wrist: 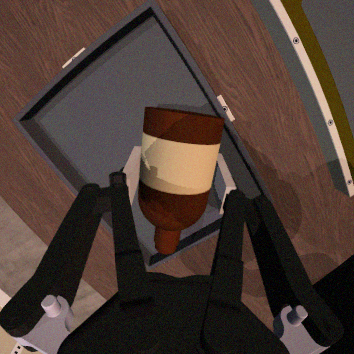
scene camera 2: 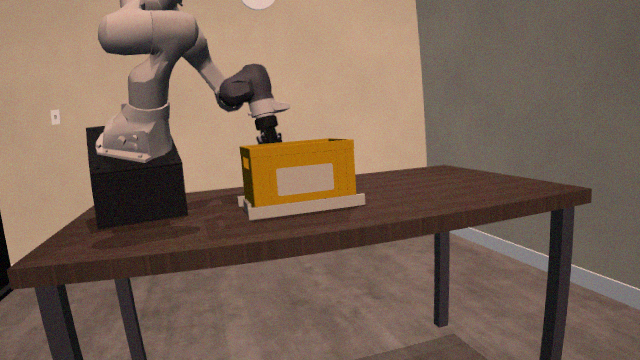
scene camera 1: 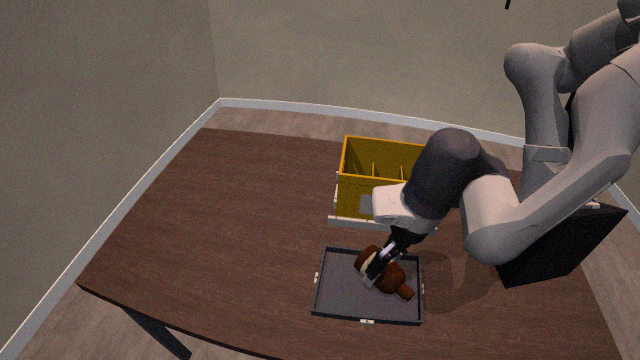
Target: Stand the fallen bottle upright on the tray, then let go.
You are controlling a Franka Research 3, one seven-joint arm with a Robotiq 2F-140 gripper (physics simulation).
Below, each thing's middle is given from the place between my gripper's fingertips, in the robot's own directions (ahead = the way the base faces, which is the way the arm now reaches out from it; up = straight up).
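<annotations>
From the brown bottle [scene camera 1: 392, 279], my hand is 1 cm to the right of the bottle, 1 cm past it and 1 cm below it.
</annotations>
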